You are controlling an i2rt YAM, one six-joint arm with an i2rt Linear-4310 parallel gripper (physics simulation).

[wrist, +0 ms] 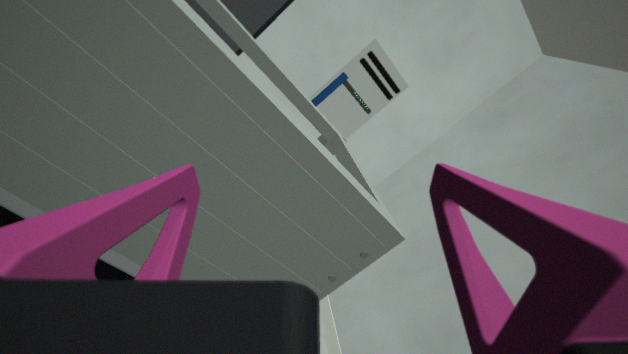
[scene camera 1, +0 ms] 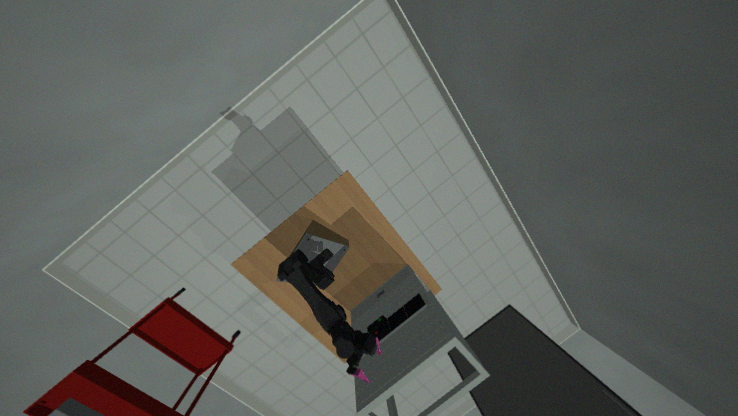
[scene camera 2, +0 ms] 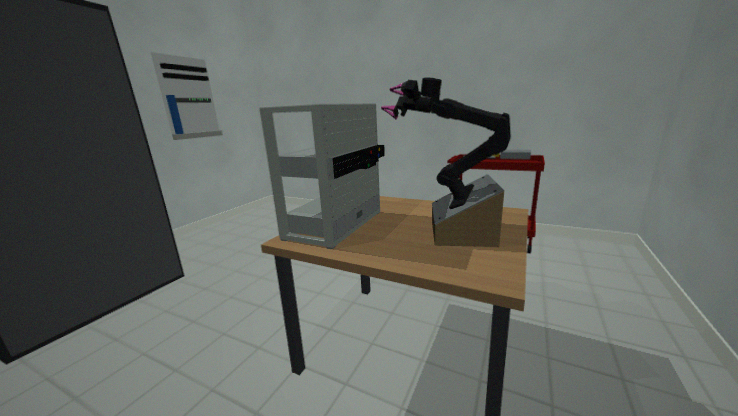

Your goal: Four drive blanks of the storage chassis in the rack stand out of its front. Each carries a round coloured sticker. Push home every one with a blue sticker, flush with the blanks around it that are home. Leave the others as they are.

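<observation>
The grey rack [scene camera 1: 408, 346] [scene camera 2: 324, 206] [wrist: 225, 165] holds the black storage chassis [scene camera 1: 405, 312] [scene camera 2: 348, 164] [wrist: 9, 216] across its front. At the chassis end nearer the arm's side in scene view 2, blanks stand out. Small stickers show there: red [scene camera 2: 371, 152], yellow [scene camera 2: 379, 149], blue [scene camera 2: 378, 155] and green [scene camera 2: 368, 165]. How many are blue cannot be told. The wrist view shows a bit of the chassis at its left edge, without stickers. My gripper [scene camera 1: 373, 367] [scene camera 2: 386, 98] [wrist: 314, 177] is open and empty, above the chassis's height, by the rack's upper front corner.
The arm's wedge-shaped base [scene camera 2: 467, 227] stands on the wooden table [scene camera 1: 356, 187] [scene camera 2: 408, 279] in front of the rack. A red cart [scene camera 1: 180, 335] [scene camera 2: 496, 164] stands beside the table. A large dark cabinet or panel [scene camera 1: 542, 356] [scene camera 2: 77, 180] stands beyond the rack. A poster [scene camera 2: 191, 116] [wrist: 345, 117] hangs on the wall.
</observation>
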